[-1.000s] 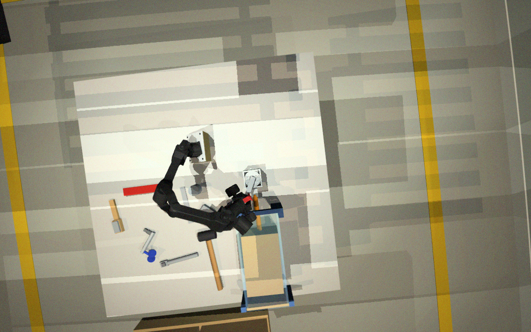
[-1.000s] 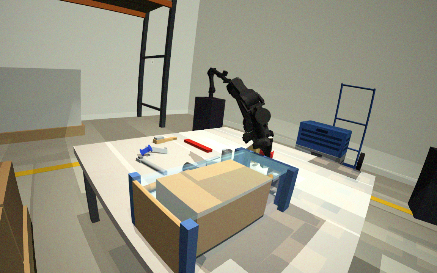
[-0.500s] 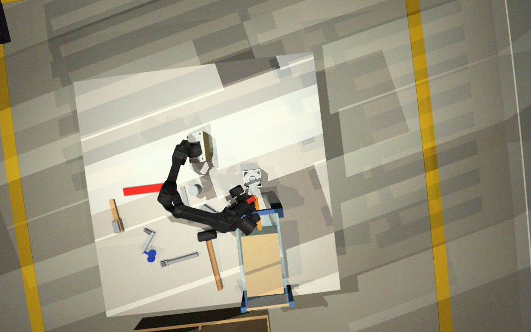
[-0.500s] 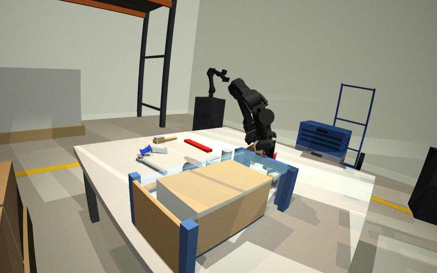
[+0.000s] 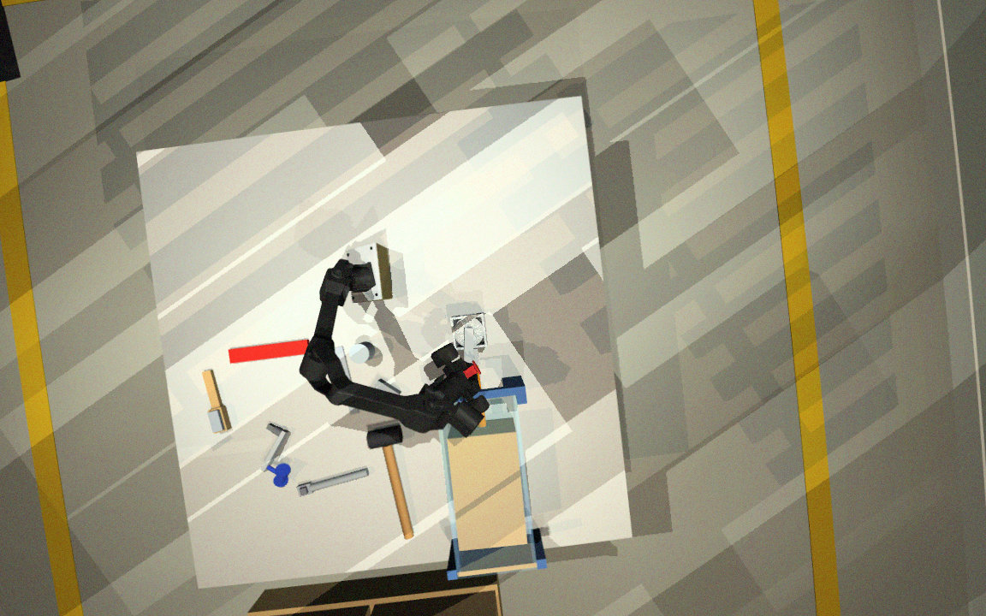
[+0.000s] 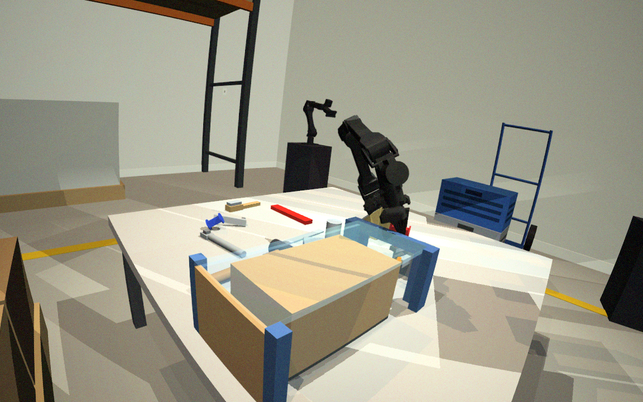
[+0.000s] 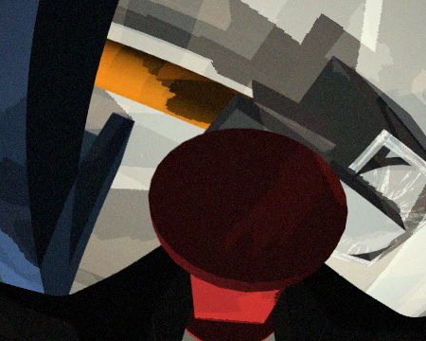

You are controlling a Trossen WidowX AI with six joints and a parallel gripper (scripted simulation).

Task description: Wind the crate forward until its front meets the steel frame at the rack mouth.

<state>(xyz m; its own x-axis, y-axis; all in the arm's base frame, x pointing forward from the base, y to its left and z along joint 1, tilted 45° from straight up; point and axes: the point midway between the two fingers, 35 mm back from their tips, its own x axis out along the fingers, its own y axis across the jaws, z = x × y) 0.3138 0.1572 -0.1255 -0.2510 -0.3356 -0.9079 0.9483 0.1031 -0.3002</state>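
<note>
Now: gripper tip 30 mm past the red-knobbed winch handle and 30 mm above it. Also, from my gripper tip: grey block: 30 mm ahead, 280 mm to the right, 120 mm below; then winch: 110 mm behind, 100 mm below; then red knob: 10 mm to the right.
</note>
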